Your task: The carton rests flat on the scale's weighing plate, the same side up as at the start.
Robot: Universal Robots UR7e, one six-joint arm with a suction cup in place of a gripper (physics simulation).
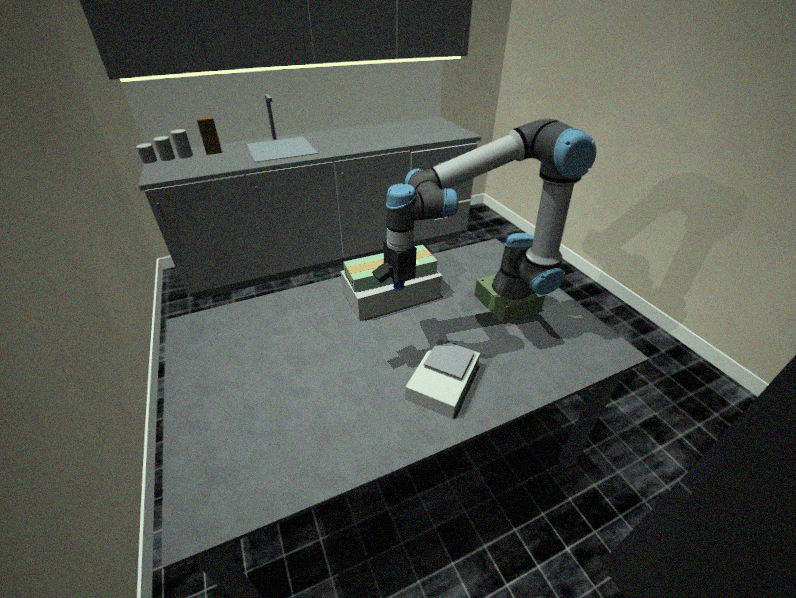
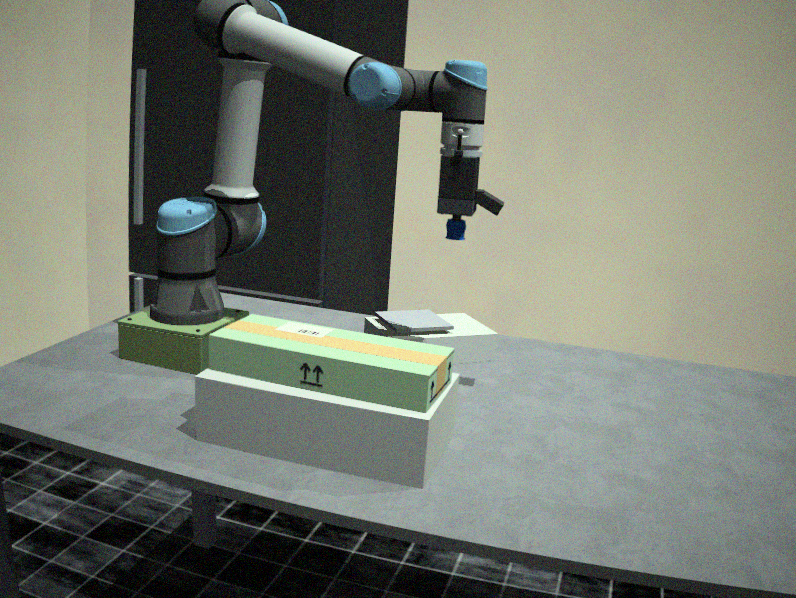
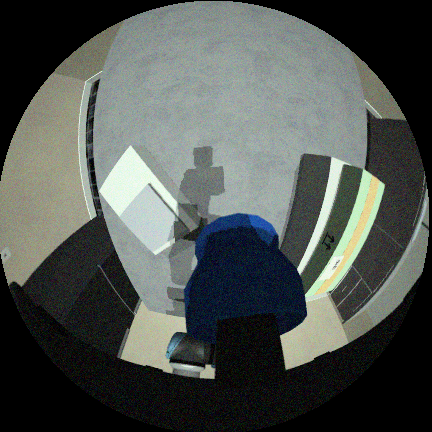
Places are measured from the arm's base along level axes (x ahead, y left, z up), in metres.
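Where they show: hand, its tool point: [image 1: 398, 286] [image 2: 455, 238] [image 3: 237, 252]; arm's base, origin of its link: [image 1: 511, 287] [image 2: 187, 315].
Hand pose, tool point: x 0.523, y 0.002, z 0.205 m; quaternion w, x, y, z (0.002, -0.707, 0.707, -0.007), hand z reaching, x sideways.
Things, the pixels of their top centre, and the offset from my tool point. Level surfaces: height alone.
- carton, centre of its top: [image 2: 331, 341] [image 3: 350, 247] [image 1: 390, 261] dx -0.144, dy -0.302, dz -0.122 m
- white block, centre of its top: [image 2: 330, 375] [image 3: 337, 235] [image 1: 391, 273] dx -0.144, dy -0.298, dz -0.178 m
- scale, centre of its top: [image 2: 431, 317] [image 3: 137, 209] [image 1: 444, 365] dx -0.054, dy +0.192, dz -0.207 m
- grey table, height of its surface: dz -0.284 m
The carton [image 1: 365, 266] [image 2: 321, 362] [image 3: 352, 237] is long and light green with an orange tape stripe, a white label and up arrows on its side. It lies flat on a white block [image 1: 400, 299] [image 2: 308, 428] [image 3: 311, 210]. The scale [image 1: 435, 387] [image 2: 472, 323] [image 3: 125, 182] stands apart on the table, with its grey weighing plate [image 1: 450, 360] [image 2: 415, 321] [image 3: 150, 220] bare. My suction gripper [image 1: 398, 284] [image 2: 455, 229] [image 3: 240, 270] points down with its blue cup free. It hangs in the air, above the level of the carton and touching neither carton nor scale.
The arm's green base box [image 1: 487, 298] [image 2: 164, 345] stands on the grey table [image 1: 270, 399] [image 2: 611, 450] [image 3: 225, 90], close to one end of the carton. A kitchen counter [image 1: 373, 142] with a tap and canisters runs along the wall beyond the table.
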